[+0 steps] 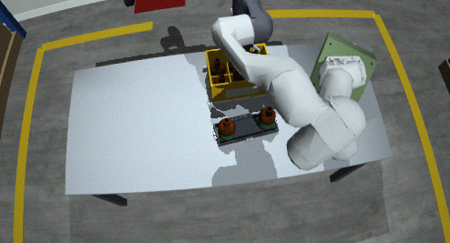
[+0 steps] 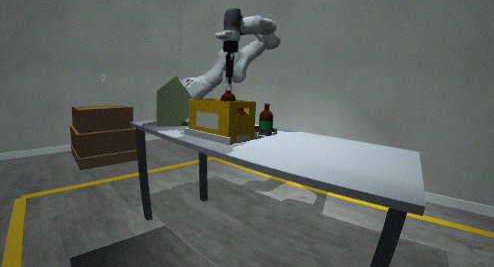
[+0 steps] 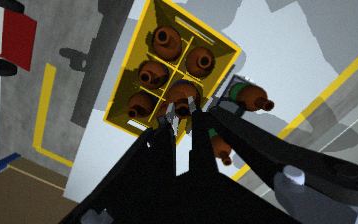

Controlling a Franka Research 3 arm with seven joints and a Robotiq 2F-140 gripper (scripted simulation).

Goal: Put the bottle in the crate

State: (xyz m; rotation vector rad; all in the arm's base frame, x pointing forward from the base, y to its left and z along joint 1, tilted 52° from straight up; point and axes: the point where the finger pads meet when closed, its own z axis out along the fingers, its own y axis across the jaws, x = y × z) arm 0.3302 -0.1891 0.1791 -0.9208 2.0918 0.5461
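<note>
Now: the yellow crate 1 cm ahead of my hand, 5 cm to the right of it and 17 cm below it. From my hand the other things lie so: dark tray (3 cm behind, 19 cm to the left, 24 cm below).
</note>
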